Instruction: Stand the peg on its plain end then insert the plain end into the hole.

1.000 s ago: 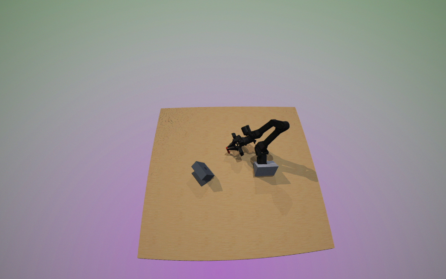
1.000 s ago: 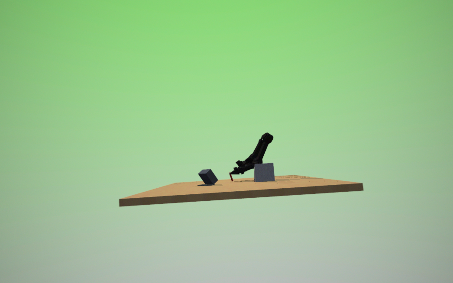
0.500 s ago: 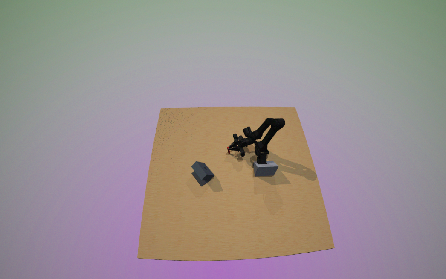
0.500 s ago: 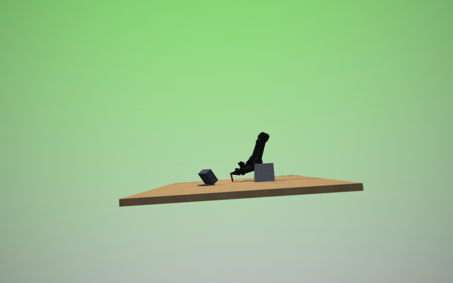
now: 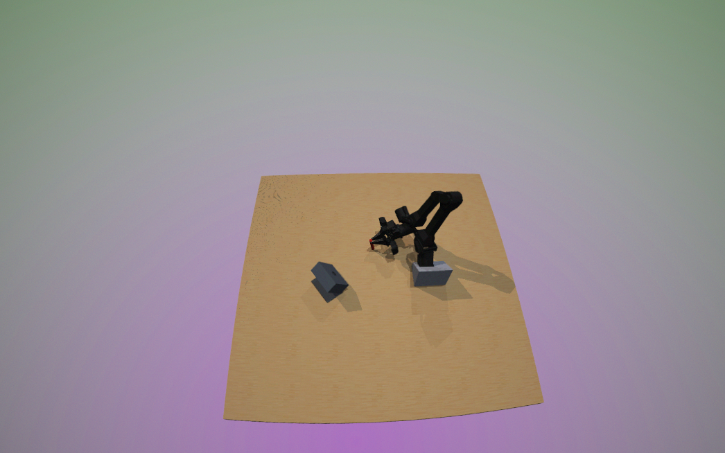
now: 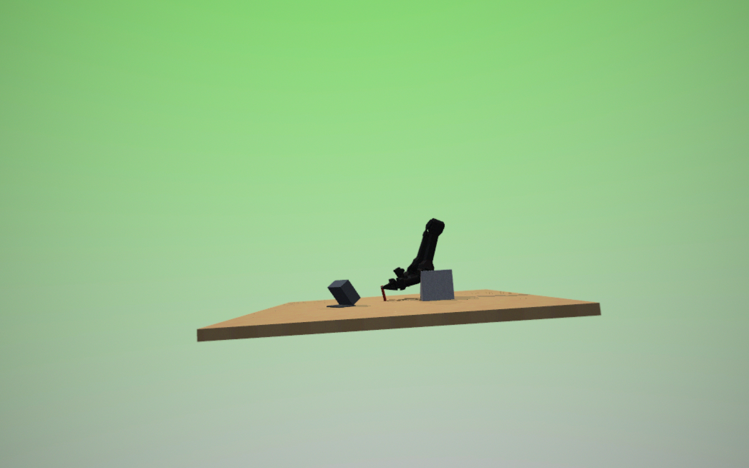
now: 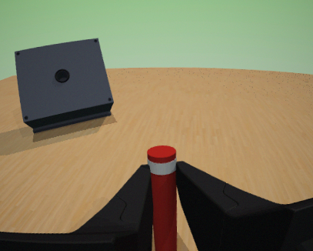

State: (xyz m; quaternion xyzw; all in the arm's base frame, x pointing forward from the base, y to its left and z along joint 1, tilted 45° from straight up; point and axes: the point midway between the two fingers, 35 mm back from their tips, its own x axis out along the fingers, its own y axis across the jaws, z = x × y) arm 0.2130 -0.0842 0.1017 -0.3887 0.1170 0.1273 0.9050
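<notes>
The red peg lies 1 cm below my gripper tip. Round my gripper tip: grey sloped panel 19 cm to the left, 18 cm ahead.
</notes>
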